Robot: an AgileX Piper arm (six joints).
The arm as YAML. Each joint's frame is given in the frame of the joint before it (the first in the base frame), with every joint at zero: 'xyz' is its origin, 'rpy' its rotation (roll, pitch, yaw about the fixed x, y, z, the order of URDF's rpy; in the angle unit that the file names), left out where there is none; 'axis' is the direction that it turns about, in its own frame. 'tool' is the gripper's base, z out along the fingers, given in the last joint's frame.
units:
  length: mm
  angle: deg
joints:
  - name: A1
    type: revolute
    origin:
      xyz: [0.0, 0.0, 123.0]
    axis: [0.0, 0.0, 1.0]
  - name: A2
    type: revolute
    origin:
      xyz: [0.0, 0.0, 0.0]
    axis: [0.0, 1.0, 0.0]
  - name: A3
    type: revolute
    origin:
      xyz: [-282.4, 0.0, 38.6]
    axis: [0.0, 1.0, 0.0]
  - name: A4
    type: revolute
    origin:
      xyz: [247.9, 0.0, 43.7]
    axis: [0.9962, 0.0, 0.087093]
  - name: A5
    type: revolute
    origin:
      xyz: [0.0, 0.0, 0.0]
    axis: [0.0, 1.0, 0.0]
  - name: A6
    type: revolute
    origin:
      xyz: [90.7, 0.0, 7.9]
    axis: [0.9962, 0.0, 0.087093]
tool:
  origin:
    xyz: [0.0, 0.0, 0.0]
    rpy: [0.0, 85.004, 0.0]
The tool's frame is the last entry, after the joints.
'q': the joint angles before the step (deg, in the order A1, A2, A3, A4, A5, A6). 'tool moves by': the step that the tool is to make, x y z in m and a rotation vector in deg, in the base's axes. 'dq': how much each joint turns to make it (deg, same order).
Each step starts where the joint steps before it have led.
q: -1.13 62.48 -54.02 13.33 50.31 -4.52
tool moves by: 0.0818 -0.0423 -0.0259 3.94 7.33 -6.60
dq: -9.21 19.56 -11.08 5.38 0.06 -4.02
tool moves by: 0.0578 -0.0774 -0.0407 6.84 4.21 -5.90
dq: -12.12 17.86 -11.86 8.94 2.89 -8.64
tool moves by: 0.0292 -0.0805 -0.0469 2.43 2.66 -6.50
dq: -8.93 14.96 -11.62 1.72 1.36 -2.76
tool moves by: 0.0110 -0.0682 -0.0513 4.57 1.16 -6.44
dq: -7.01 13.47 -11.20 3.18 1.98 -0.96
